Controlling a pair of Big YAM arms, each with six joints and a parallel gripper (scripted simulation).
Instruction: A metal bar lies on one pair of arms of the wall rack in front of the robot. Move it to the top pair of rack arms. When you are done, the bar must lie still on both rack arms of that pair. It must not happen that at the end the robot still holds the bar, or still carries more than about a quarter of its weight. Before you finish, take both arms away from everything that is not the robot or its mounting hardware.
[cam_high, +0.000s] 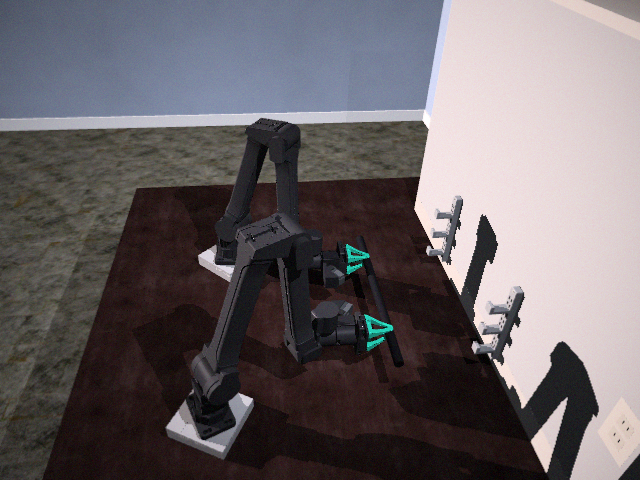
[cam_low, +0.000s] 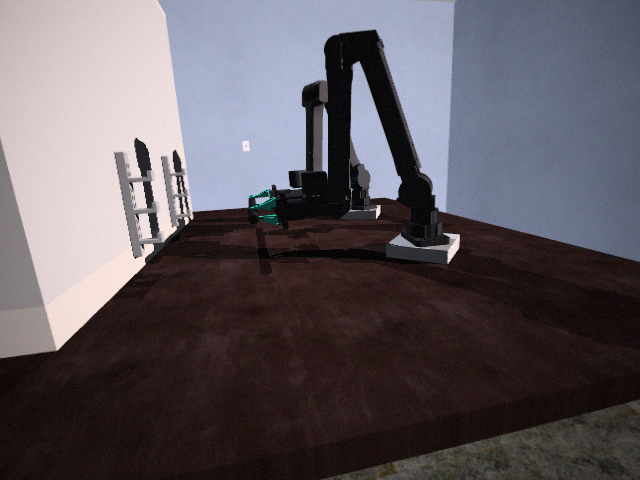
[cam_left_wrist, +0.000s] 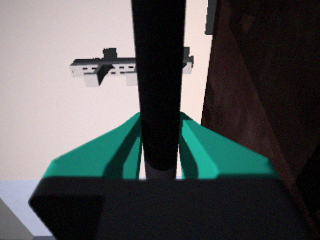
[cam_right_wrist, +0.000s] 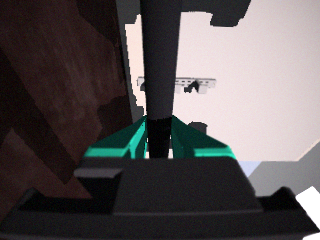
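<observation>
The dark metal bar lies 150 mm to the left of my right hand and 10 mm behind it. Round my right hand: white wall 440 mm ahead, 340 mm above, 150 mm to the left.
</observation>
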